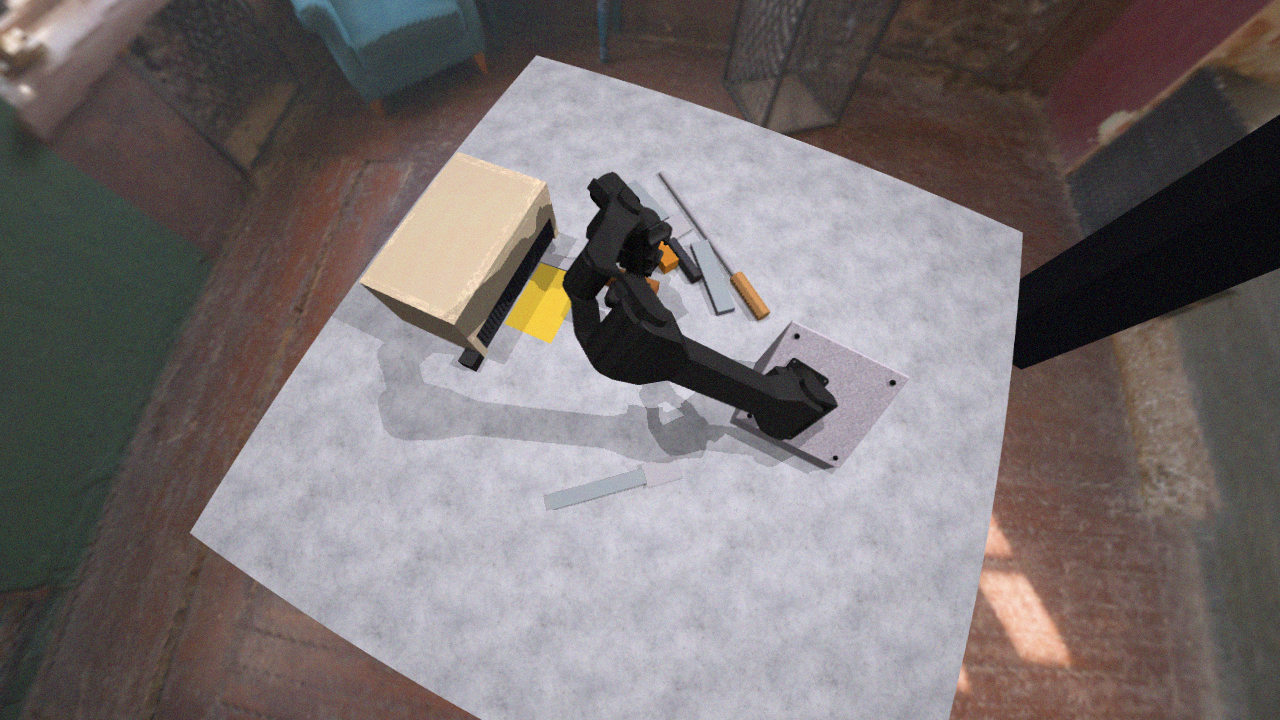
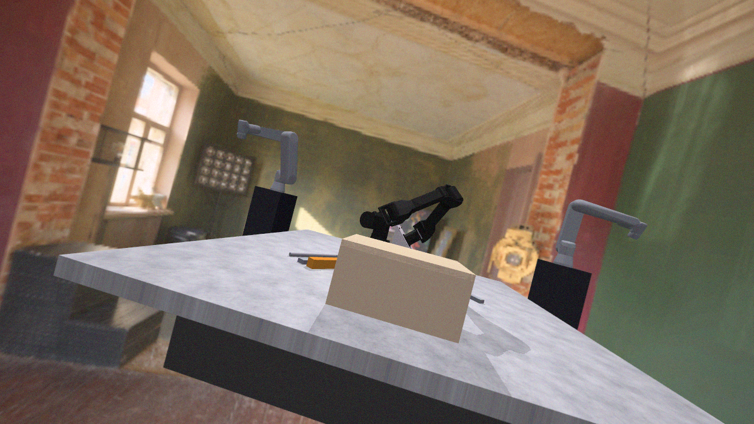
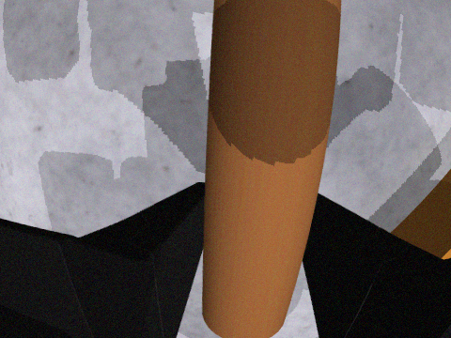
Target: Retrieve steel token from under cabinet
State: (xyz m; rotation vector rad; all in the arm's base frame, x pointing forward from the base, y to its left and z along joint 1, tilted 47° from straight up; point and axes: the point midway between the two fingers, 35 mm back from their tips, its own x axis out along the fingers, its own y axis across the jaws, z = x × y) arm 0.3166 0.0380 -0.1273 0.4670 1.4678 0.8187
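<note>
The black-handled tool is 10 mm behind my gripper tip and 120 mm to the right of it. Also, from my gripper tip: flat grey token (300 mm ahead, 110 mm to the left, 10 mm below); then grey bar (110 mm behind, 100 mm to the right); then orange bar (70 mm ahead, 120 mm to the right, 10 mm above).
</note>
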